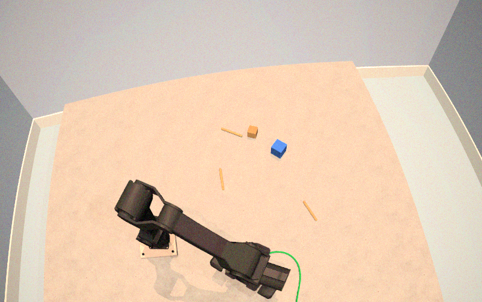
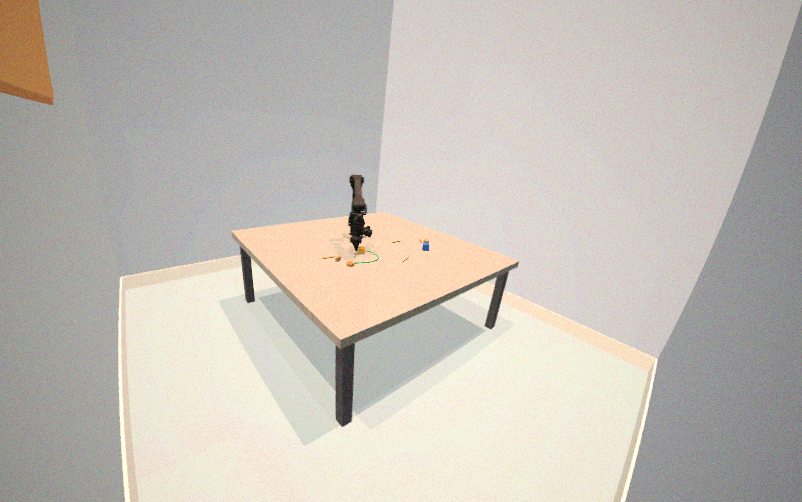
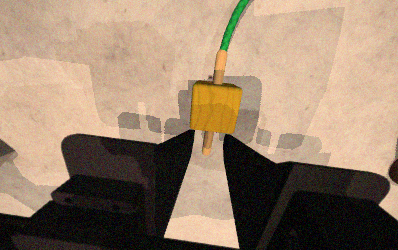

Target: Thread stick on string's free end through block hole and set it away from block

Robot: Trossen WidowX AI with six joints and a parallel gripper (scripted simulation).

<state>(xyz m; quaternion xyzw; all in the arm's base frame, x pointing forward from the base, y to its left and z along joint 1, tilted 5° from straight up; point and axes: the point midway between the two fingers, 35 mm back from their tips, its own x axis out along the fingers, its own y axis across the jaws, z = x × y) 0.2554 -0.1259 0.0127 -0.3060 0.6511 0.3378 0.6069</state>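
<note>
Right now my gripper tip is 2 cm to the right of the yellow wooden block and 2 cm short of it. The rest, counted from my gripper tip: round wooden button: 15 cm ahead, 12 cm to the right, 1 cm below; blue cube: 42 cm to the left, 13 cm ahead, 1 cm above; orange wedge-like piece: 15 cm to the right, 7 cm ahead.
</note>
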